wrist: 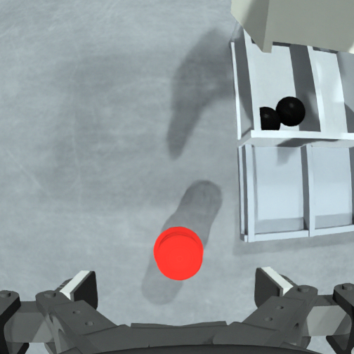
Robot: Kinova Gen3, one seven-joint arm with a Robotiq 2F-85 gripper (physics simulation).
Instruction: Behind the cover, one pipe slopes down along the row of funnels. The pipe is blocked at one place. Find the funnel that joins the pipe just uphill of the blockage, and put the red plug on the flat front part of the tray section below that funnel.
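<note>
The red plug [178, 257] stands on the table in the lower middle of the wrist view, left of the tray. My gripper [175, 288] is open wide, with one finger to each side of the plug in the view; the plug shows ahead of the fingertips and touches neither. The white tray [295, 135] is at the right, with parts of its left-end sections showing. Two black balls [290, 111] [270, 119] lie in the back part of its leftmost section. The flat front part [279, 187] of that section holds no ball. The funnels and the pipe do not show.
The pale cover [310, 22] stands at the upper right, over the rear of the tray. A divider [307, 190] separates the front parts of the tray sections. Dark shadows fall on the grey table [100, 150] around the plug and left of the tray.
</note>
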